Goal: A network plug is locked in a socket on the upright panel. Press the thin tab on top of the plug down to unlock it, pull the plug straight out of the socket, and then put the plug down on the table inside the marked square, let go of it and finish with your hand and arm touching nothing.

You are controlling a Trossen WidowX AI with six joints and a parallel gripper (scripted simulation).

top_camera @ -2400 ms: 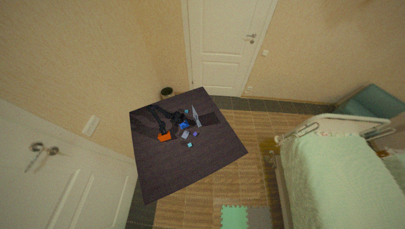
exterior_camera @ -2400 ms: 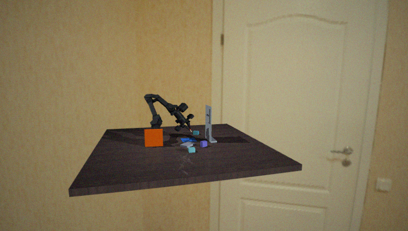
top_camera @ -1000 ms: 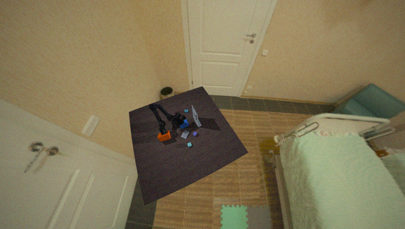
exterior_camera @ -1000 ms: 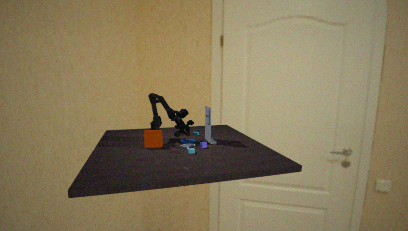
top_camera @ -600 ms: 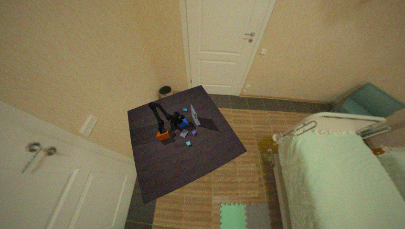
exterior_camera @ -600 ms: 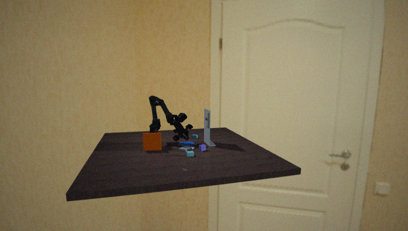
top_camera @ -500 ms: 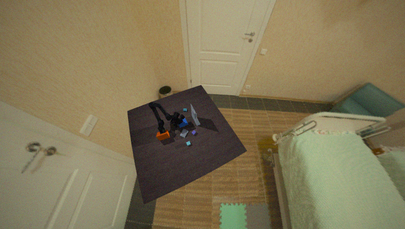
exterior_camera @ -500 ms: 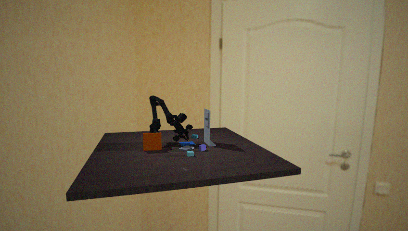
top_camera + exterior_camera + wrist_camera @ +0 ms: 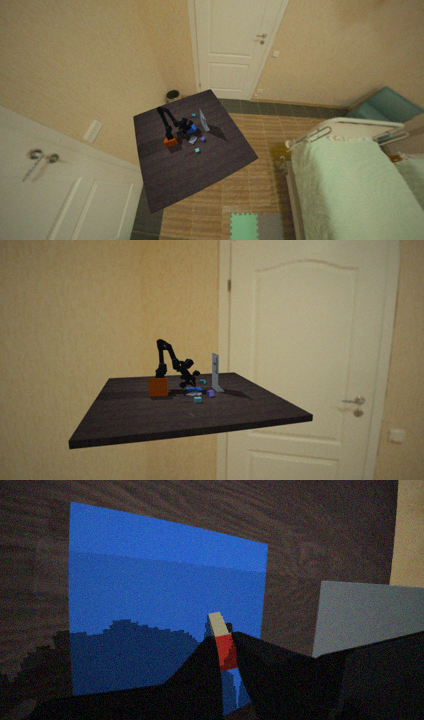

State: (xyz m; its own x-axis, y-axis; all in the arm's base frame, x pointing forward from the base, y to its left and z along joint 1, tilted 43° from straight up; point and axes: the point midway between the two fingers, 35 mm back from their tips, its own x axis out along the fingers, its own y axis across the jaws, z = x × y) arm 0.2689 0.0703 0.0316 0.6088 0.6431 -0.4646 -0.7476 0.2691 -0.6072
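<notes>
Now: the network plug right at my gripper tip. From my gripper tip the other things lie so: blue marked square 20 mm below, 10 mm behind; then grey flat block 160 mm to the right, 40 mm behind, 10 mm below; then grey upright panel 160 mm ahead, 110 mm above, 60 mm to the right.
</notes>
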